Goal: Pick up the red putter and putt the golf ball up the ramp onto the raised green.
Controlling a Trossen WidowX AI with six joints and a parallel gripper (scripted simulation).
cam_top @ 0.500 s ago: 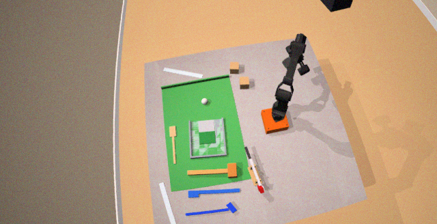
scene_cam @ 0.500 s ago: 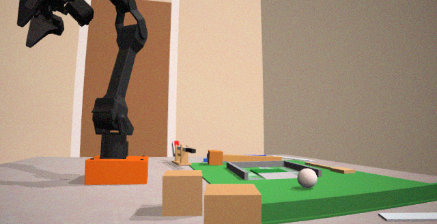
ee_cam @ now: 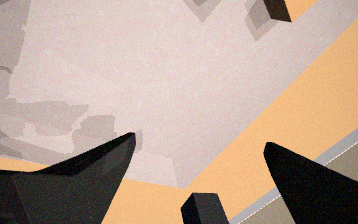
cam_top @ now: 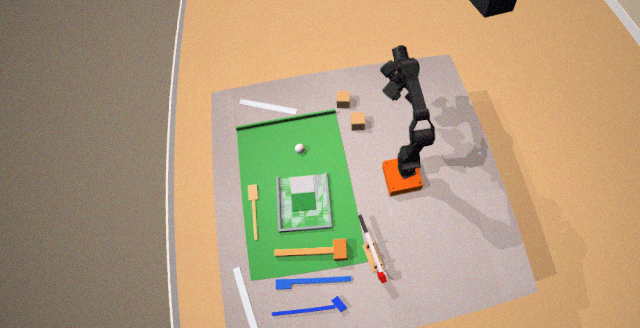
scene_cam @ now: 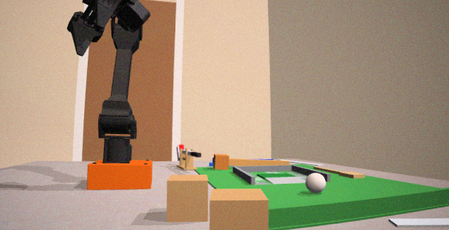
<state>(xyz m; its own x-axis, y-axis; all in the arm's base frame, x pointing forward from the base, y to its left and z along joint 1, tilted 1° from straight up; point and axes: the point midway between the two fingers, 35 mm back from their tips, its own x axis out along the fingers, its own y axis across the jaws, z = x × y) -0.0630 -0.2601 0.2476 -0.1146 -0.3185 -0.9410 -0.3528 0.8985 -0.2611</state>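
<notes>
The red putter lies 33 cm ahead of my gripper tip, 53 cm to the left of it and 22 cm below it. Round my gripper tip: white golf ball (45 cm ahead, 2 cm to the right, 25 cm below); wooden stand (33 cm ahead, 55 cm to the left, 24 cm below).
</notes>
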